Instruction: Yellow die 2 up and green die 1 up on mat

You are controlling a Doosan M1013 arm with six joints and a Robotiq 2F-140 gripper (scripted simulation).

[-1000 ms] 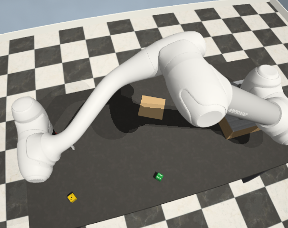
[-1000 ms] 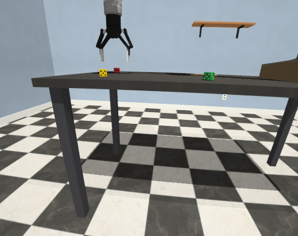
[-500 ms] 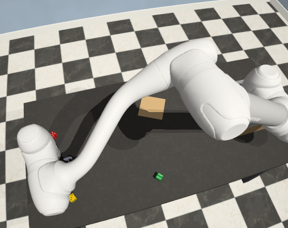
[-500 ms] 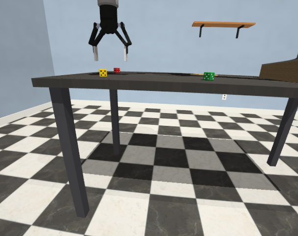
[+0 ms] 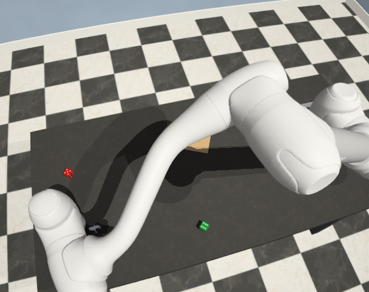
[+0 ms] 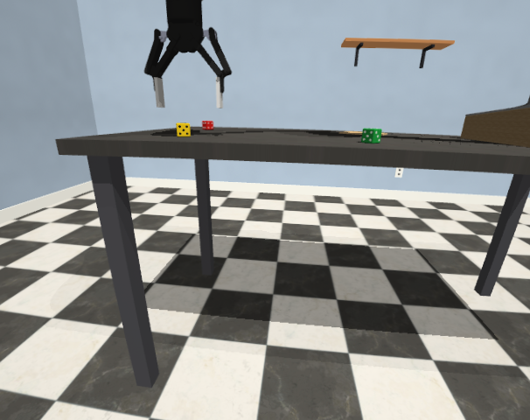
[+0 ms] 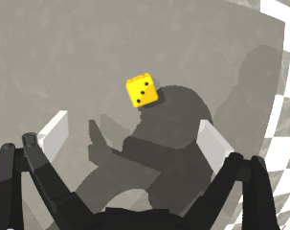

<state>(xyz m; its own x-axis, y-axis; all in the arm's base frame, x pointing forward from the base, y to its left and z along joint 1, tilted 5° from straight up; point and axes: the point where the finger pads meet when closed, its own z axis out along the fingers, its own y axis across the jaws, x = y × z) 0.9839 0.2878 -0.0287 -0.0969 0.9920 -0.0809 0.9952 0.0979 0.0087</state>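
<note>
Right now the green die is 42 cm behind my hand and 6 cm below it. The rest, counted from my hand: tan mat 47 cm behind, 41 cm to the right, 7 cm below; yellow die 1 cm ahead, 3 cm to the left, 6 cm below; red die 9 cm ahead, 31 cm to the right, 6 cm below.
</note>
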